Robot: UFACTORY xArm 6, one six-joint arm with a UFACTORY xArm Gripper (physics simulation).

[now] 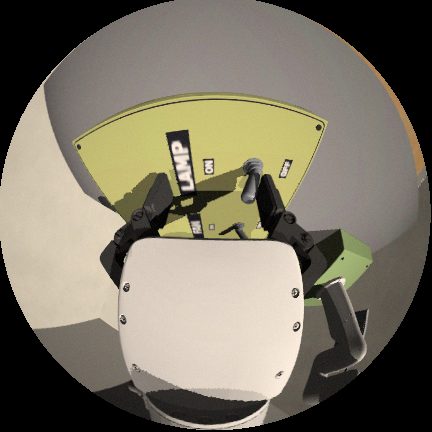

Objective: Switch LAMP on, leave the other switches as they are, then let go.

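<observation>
The LAMP switch's grey lever stands out from the yellow-green panel, between its ON label on the left and OFF label on the right. Its tip shows slightly left of its base; I cannot tell exactly how far the lever is tipped. My gripper is open, with nothing clamped. The lever tip shows between the fingers, close beside the right finger; whether they touch is unclear. The LAMP label is near the left finger.
The FAN switch is below the LAMP switch, partly hidden by the gripper housing. Its FAN label shows between the fingers. A green box with a grey handle is at the lower right. A grey surface surrounds the panel.
</observation>
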